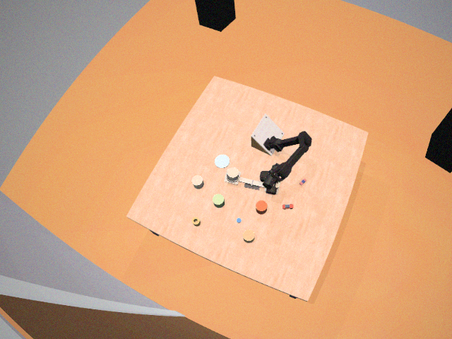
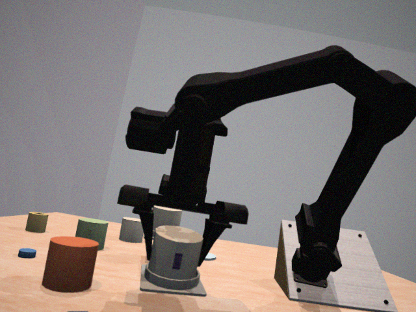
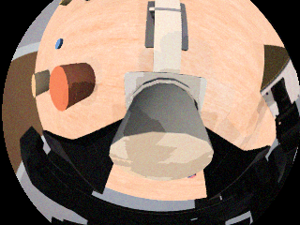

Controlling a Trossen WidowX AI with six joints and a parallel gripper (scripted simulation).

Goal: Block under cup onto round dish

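The red toy car lies 60 mm ahead of my gripper tip, 150 mm to the left of it and 50 mm below it. The rest, counted from my gripper tip: small balance 50 mm ahead, 130 mm to the right, 40 mm below; pale-green block 10 mm below; red-orange cylinder 140 mm ahead, 10 mm to the left, 20 mm below.
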